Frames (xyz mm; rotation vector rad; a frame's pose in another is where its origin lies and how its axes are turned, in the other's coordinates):
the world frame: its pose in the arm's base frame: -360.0 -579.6 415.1 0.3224 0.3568 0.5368
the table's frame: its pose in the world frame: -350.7 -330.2 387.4 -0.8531 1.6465 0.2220
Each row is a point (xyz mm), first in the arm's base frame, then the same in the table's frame.
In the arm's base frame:
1: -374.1 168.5 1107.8
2: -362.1 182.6 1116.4
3: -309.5 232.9 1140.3
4: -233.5 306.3 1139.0
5: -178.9 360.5 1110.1
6: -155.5 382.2 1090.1
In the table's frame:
1: -570.8 474.3 1122.0
2: -583.8 468.6 1136.6
3: -626.1 437.6 1192.5
4: -652.7 387.3 1281.5
5: -645.0 347.1 1352.8
6: -634.2 328.1 1383.5

